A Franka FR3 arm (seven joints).
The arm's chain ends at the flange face. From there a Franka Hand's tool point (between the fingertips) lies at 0.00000 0.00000 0.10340 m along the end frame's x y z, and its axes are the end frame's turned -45 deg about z.
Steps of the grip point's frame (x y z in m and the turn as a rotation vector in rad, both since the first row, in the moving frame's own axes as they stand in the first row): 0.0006 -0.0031 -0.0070 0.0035 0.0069 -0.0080; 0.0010 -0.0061 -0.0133 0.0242 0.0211 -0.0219; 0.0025 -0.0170 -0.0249 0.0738 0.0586 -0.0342; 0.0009 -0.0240 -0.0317 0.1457 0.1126 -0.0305
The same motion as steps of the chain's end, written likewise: -0.0020 -0.0019 -0.0070 0.0074 0.0024 -0.0080; -0.0033 -0.0017 -0.0132 0.0320 -0.0022 -0.0219; -0.0090 -0.0041 -0.0244 0.0936 -0.0107 -0.0342; -0.0136 0.0011 -0.0300 0.1826 -0.0234 -0.0305
